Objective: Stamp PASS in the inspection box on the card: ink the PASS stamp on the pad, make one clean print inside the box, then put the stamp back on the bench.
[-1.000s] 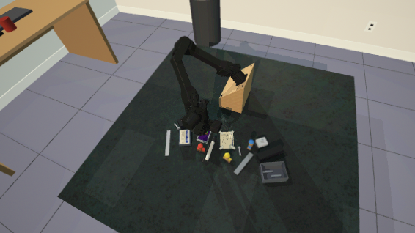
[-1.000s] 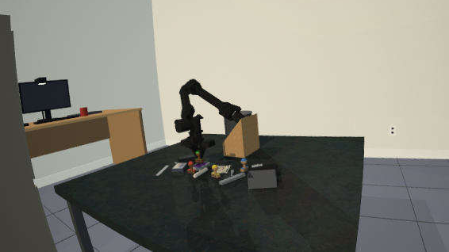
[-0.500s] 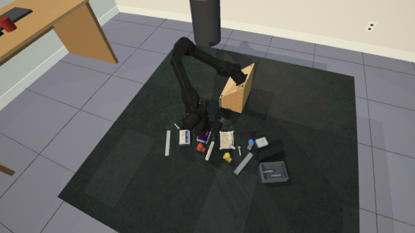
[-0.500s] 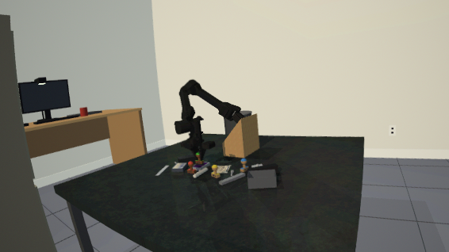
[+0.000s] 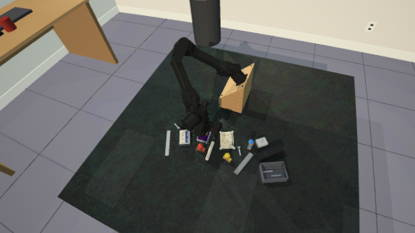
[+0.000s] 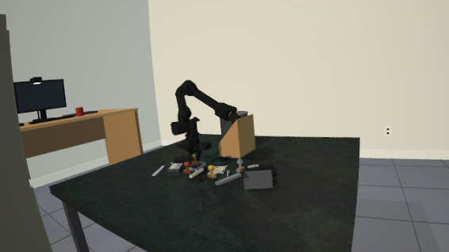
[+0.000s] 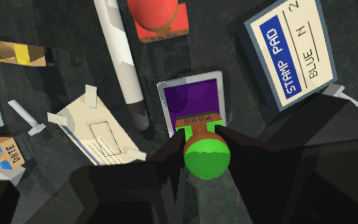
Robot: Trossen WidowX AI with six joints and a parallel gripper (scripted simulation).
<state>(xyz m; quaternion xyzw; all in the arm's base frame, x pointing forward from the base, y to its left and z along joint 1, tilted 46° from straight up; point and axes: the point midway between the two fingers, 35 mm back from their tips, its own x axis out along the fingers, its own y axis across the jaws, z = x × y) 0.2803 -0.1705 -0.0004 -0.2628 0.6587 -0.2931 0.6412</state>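
Now: the green-knobbed PASS stamp right at my gripper tip. Round my gripper tip: purple ink pad 3 cm below; white marker 6 cm to the left, 5 cm ahead, 3 cm below; red stamp 9 cm ahead, 2 cm to the left, 2 cm below.
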